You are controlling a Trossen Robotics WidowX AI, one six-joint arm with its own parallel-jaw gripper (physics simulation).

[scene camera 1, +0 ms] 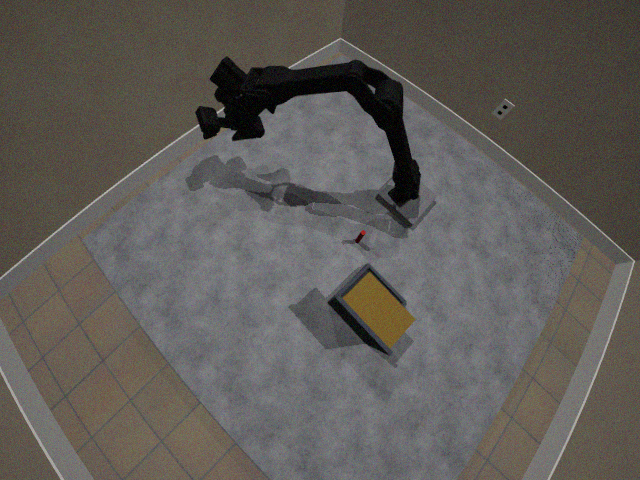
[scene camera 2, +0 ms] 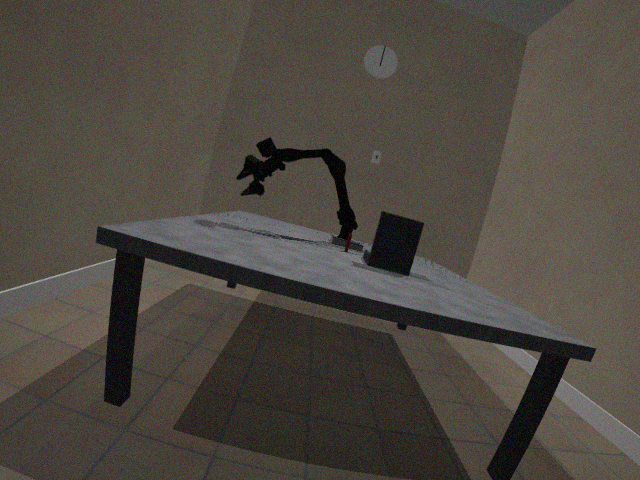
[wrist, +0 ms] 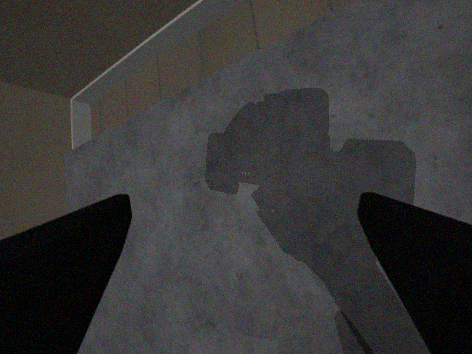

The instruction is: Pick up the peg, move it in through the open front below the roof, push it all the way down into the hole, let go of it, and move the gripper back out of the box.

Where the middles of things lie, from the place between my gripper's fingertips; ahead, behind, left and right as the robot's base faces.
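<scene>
The yellow roof (scene camera 1: 377,307) is what I start from: my gripper is 630 mm to the right of it, 40 mm past it and 40 mm below it. There is also the dark box (scene camera 1: 368,336), which is 620 mm to the left of my gripper, 70 mm behind it and 50 mm below it.
</scene>
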